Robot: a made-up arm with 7 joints. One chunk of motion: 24 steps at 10 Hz.
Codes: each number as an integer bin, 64 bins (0 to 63) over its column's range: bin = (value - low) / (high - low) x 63, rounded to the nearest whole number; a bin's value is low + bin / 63 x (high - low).
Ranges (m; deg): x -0.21..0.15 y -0.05..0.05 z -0.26..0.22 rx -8..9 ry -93..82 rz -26..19
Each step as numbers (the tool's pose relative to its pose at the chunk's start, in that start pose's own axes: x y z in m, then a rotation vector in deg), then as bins.
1 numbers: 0.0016 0.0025 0.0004 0.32 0.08 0.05
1 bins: 37 33 34 31 34 36
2 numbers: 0.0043 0.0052 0.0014 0.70 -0.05 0.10
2 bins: 38 35 34 32 33 37
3 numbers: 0.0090 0.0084 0.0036 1.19 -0.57 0.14
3 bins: 38 37 35 34 33 37
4 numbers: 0.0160 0.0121 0.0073 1.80 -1.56 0.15
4 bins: 40 39 35 36 33 37
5 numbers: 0.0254 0.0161 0.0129 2.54 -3.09 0.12
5 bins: 41 42 36 39 32 37
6 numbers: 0.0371 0.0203 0.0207 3.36 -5.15 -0.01
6 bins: 43 44 37 42 32 36
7 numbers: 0.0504 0.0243 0.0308 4.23 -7.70 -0.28
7 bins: 46 47 38 45 31 36
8 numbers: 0.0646 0.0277 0.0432 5.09 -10.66 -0.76
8 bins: 48 49 40 49 30 35
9 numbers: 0.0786 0.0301 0.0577 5.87 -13.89 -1.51
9 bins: 51 50 42 51 28 34
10 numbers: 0.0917 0.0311 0.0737 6.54 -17.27 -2.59
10 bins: 53 51 44 54 27 33
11 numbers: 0.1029 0.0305 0.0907 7.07 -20.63 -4.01
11 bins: 55 51 46 56 26 31
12 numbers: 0.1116 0.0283 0.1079 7.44 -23.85 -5.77
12 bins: 56 49 48 57 25 28
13 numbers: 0.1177 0.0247 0.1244 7.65 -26.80 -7.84
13 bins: 57 47 50 58 24 25
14 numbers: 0.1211 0.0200 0.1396 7.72 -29.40 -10.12
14 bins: 58 44 52 58 23 22
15 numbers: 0.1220 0.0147 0.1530 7.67 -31.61 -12.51
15 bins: 58 41 54 58 22 19
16 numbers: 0.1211 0.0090 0.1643 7.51 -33.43 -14.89
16 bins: 58 37 56 57 21 16
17 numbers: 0.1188 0.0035 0.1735 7.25 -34.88 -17.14
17 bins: 58 34 57 57 21 12
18 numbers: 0.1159 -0.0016 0.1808 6.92 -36.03 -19.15
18 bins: 57 30 58 55 21 10
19 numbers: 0.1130 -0.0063 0.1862 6.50 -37.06 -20.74
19 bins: 57 28 59 54 20 7
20 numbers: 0.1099 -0.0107 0.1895 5.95 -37.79 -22.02
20 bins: 56 25 59 52 20 6
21 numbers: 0.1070 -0.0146 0.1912 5.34 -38.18 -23.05
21 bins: 55 22 59 49 20 4
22 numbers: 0.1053 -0.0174 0.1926 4.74 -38.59 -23.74
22 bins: 55 21 59 47 20 3
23 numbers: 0.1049 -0.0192 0.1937 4.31 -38.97 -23.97
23 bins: 55 19 60 46 19 3
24 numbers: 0.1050 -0.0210 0.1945 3.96 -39.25 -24.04
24 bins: 55 18 60 44 19 3
